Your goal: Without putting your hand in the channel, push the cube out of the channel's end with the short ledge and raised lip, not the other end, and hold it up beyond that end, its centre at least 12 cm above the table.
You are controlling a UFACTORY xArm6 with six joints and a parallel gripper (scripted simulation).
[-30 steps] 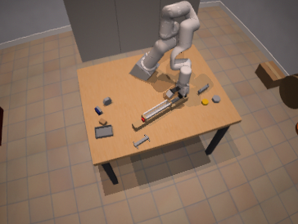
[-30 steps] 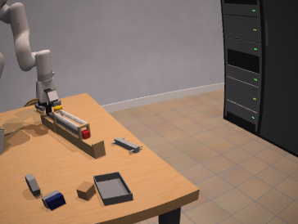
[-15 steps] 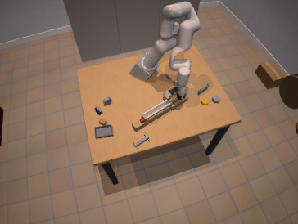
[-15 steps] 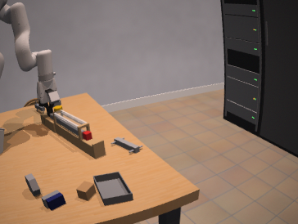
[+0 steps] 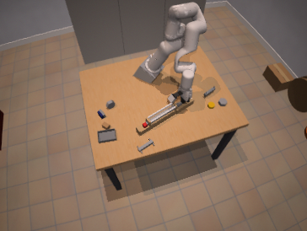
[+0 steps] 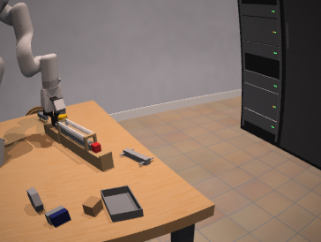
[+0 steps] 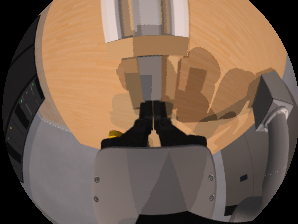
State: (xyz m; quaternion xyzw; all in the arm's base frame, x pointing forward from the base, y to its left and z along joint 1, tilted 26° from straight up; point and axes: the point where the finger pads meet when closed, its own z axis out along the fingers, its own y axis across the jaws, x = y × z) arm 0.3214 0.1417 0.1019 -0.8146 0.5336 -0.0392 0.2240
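Now: the red cube 290 mm to the right of my hand, 150 mm ahead of it and 10 mm below it. Also, from my hand: grey tray: 550 mm to the right, 170 mm ahead, 60 mm below; then brown block: 550 mm to the right, 90 mm ahead, 50 mm below; then yellow disc: 220 mm to the left, 60 mm below, 30 mm ahead.
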